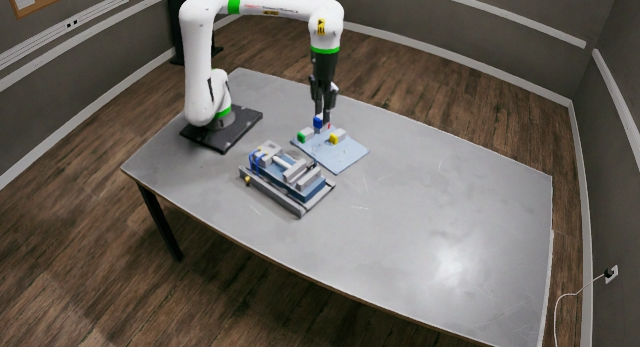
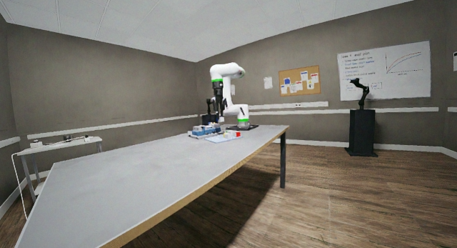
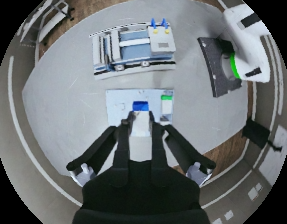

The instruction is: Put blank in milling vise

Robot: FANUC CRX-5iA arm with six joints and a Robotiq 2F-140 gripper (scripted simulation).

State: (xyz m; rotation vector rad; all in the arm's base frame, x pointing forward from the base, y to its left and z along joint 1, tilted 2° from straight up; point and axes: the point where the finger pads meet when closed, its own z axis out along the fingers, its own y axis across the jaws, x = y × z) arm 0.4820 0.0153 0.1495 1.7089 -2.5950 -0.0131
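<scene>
Right now the plain end block is 5 cm ahead of my hand, 22 cm to the right of it and 11 cm below it. Round my hand: yellow-ended blank (4 cm ahead, 8 cm to the left, 16 cm below); red-ended blank (4 cm behind, 12 cm to the left, 16 cm below); light blue plate (2 cm ahead, 4 cm to the left, 18 cm below).
</scene>
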